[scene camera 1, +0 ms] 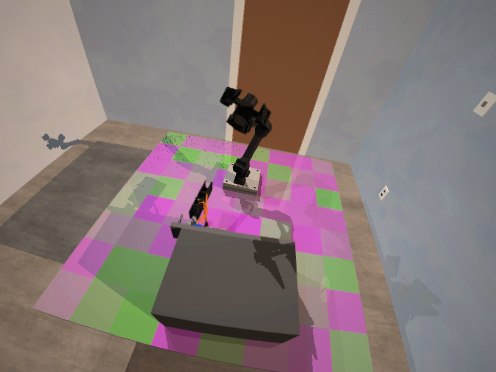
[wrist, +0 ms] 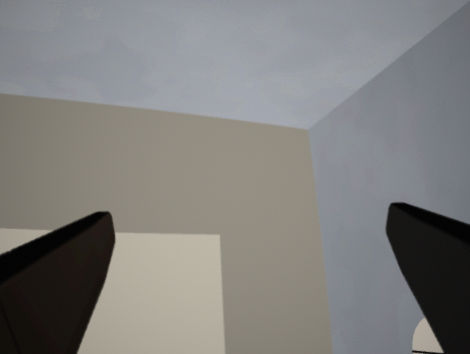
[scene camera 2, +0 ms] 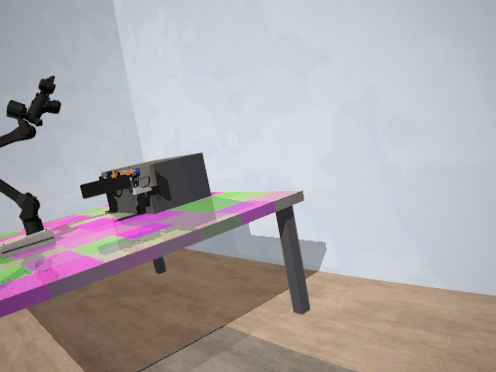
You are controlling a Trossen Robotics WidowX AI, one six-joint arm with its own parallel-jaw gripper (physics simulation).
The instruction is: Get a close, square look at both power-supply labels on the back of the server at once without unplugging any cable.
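Seen in the pictures: gripper, fingertip midpoint: (scene camera 1: 253, 97) (wrist: 251, 222) (scene camera 2: 51, 82); arm's base, link origin: (scene camera 1: 239, 180) (scene camera 2: 34, 232).
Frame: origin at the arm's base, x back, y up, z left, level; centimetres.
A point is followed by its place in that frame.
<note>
The server (scene camera 1: 230, 280) @[x -63.6, y 15.9, z 7.9 cm] (scene camera 2: 184, 181) @[x -65.2, y 5.0, z -13.4 cm] is a dark grey box on the table. Its back faces the arm's base. A black jointed bar (scene camera 1: 196, 206) @[x -35.7, y 14.0, z -13.2 cm] (scene camera 2: 100, 187) @[x -26.1, y 11.7, z -15.0 cm] sticks out from the back, with orange cables (scene camera 1: 204, 209) @[x -35.6, y 13.1, z -9.7 cm] (scene camera 2: 124, 173) along it. A blue connector (scene camera 1: 198, 225) @[x -45.3, y 15.1, z -9.0 cm] (scene camera 2: 136, 171) @[x -44.8, y 14.2, z -10.5 cm] sits near the back's upper edge. The power-supply labels cannot be made out in either scene view, and the server does not show in the wrist view. My gripper (scene camera 1: 248, 102) @[x -21.1, y 58.4, z 3.0 cm] (scene camera 2: 47, 84) @[x -21.1, y 58.4, z 3.0 cm] (wrist: 251, 222) @[x -21.1, y 58.4, z 3.0 cm] is open and empty, high above the table and apart from the server, facing the upper walls.
The arm's pale base plate (scene camera 1: 242, 187) @[x -4.9, y -0.1, z 2.7 cm] (scene camera 2: 27, 243) @[x 5.3, y -2.1, z -9.1 cm] stands on the pink and green table (scene camera 1: 135, 320) @[x -79.3, y -4.8, z -23.5 cm] (scene camera 2: 295, 198) @[x -81.3, y -6.7, z -63.5 cm]. A brown door (scene camera 1: 290, 65) is behind the arm. The wrist view shows blue walls (wrist: 370, 165), a grey-beige surface (wrist: 270, 200) and a pale panel (wrist: 165, 290).
</note>
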